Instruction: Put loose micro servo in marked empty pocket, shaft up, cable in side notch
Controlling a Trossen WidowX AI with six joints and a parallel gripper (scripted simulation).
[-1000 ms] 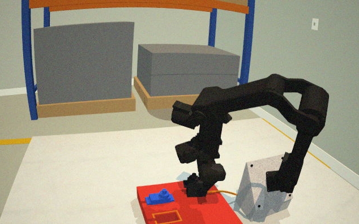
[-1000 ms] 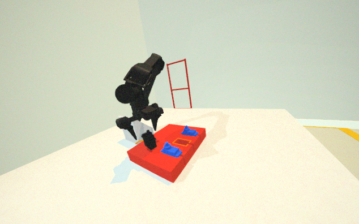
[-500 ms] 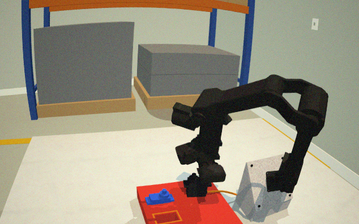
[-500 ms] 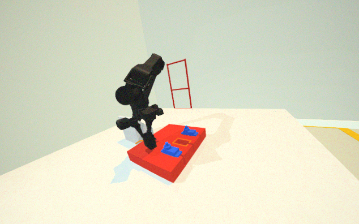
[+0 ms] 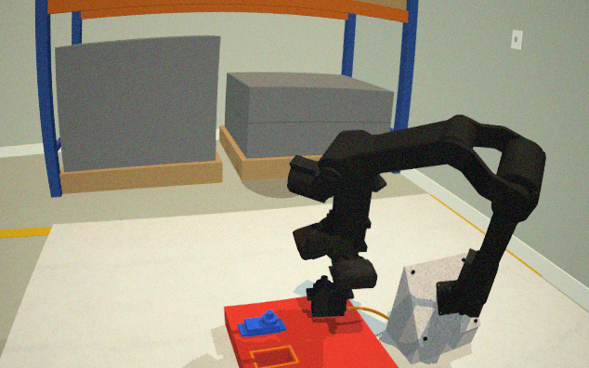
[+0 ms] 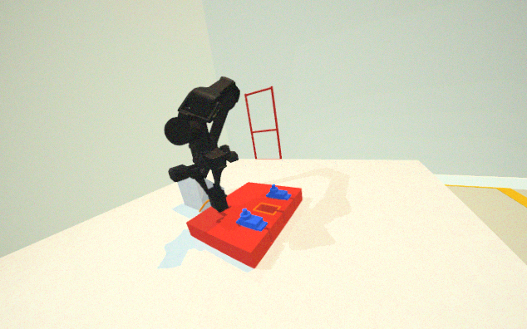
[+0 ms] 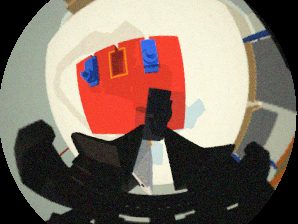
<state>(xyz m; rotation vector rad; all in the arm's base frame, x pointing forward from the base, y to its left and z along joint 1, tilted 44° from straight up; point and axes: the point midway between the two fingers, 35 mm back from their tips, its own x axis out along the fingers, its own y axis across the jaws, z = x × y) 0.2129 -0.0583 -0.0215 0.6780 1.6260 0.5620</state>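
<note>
Now: gripper tip 20 mm short of the red deck, 70 mm to the right of it and 90 mm above it.
</note>
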